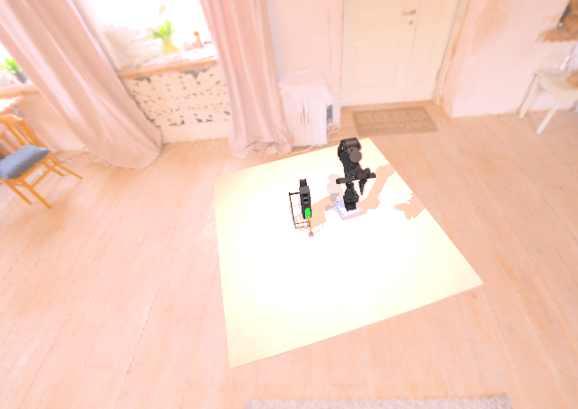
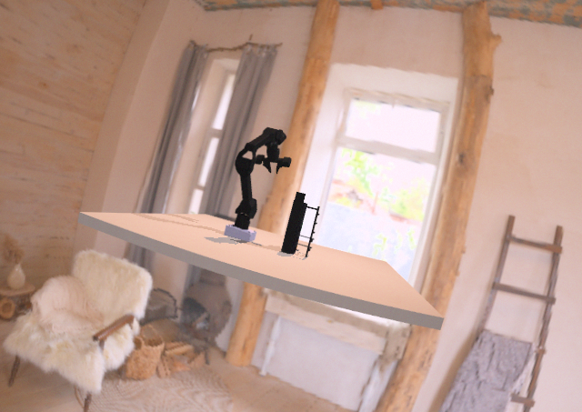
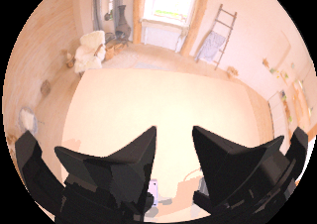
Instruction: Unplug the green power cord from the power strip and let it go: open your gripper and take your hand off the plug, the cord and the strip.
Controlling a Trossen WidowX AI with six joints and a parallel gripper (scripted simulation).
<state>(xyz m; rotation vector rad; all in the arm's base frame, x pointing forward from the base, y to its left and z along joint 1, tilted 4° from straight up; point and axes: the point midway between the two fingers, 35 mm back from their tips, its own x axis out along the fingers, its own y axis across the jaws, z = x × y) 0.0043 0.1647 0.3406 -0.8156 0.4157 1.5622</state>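
Right now the green plug is 250 mm ahead of my gripper tip, 140 mm to the right of it and 230 mm below it.
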